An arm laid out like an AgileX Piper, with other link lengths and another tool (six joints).
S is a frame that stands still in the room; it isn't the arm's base.
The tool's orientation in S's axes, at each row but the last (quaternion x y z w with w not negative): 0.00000, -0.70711, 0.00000, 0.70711; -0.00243, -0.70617, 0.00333, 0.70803; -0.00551, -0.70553, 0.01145, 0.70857; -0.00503, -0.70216, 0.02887, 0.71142; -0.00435, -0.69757, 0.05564, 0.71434; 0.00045, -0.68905, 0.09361, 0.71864; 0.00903, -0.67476, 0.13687, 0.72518; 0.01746, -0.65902, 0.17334, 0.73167; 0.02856, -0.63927, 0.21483, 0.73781; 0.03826, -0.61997, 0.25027, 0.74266; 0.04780, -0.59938, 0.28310, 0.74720; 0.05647, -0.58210, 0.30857, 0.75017
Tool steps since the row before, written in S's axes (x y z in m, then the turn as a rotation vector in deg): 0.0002, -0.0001, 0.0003, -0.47, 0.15, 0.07; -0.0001, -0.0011, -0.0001, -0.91, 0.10, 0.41; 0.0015, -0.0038, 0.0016, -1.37, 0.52, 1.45; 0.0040, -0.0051, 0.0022, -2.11, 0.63, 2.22; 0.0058, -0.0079, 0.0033, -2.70, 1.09, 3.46; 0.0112, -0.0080, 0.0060, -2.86, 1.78, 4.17; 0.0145, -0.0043, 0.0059, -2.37, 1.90, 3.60; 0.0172, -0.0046, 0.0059, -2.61, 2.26, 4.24; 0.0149, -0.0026, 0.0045, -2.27, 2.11, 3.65; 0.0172, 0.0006, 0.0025, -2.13, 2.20, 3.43; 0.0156, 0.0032, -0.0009, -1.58, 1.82, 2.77; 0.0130, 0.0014, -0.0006, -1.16, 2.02, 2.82
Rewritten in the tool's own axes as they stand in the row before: 0.0003, -0.0001, -0.0002, 0.07, 0.15, 0.47; -0.0001, -0.0011, 0.0001, 0.41, 0.10, 0.91; 0.0015, -0.0038, -0.0015, 1.46, 0.50, 1.37; 0.0020, -0.0053, -0.0038, 2.22, 0.59, 2.12; 0.0027, -0.0086, -0.0051, 3.48, 0.99, 2.71; 0.0052, -0.0101, -0.0098, 4.27, 1.60, 2.81; 0.0057, -0.0082, -0.0128, 3.76, 1.71, 2.26; 0.0059, -0.0103, -0.0145, 4.45, 1.98, 2.48; 0.0049, -0.0087, -0.0122, 3.87, 1.87, 2.11; 0.0044, -0.0073, -0.0152, 3.71, 1.94, 1.90; 0.0022, -0.0046, -0.0151, 3.03, 1.54, 1.39; 0.0017, -0.0056, -0.0117, 3.21, 1.46, 0.97
